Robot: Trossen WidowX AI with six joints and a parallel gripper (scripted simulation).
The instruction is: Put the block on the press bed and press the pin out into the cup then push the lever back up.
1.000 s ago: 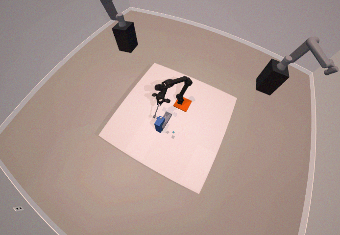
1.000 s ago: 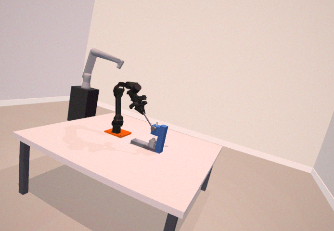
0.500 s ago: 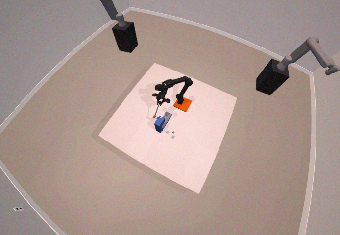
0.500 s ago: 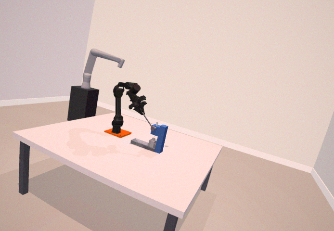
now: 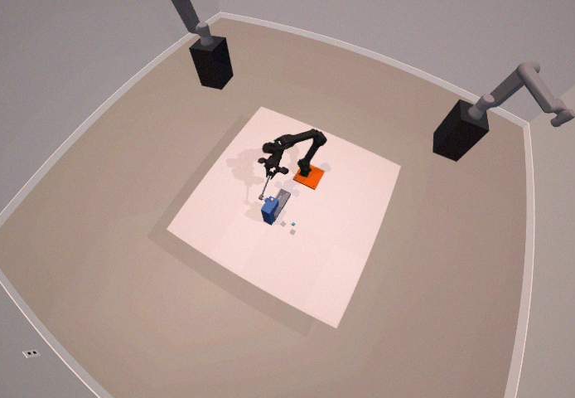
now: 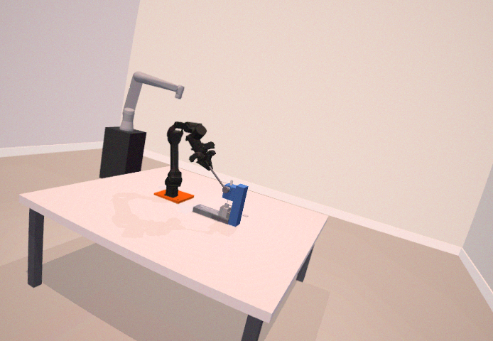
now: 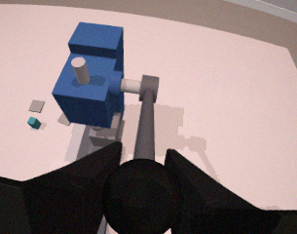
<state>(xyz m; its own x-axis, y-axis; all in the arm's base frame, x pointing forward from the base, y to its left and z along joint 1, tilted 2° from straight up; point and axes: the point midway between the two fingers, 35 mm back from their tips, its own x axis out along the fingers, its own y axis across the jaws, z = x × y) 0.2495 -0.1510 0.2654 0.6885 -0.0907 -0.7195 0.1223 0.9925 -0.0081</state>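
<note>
Now: the lever 4 cm ahead of my gripper tip, 2 cm below it and 1 cm to the left of it. The rest, counted from my gripper tip: pale pin 20 cm below, 10 cm ahead, 6 cm to the left.
</note>
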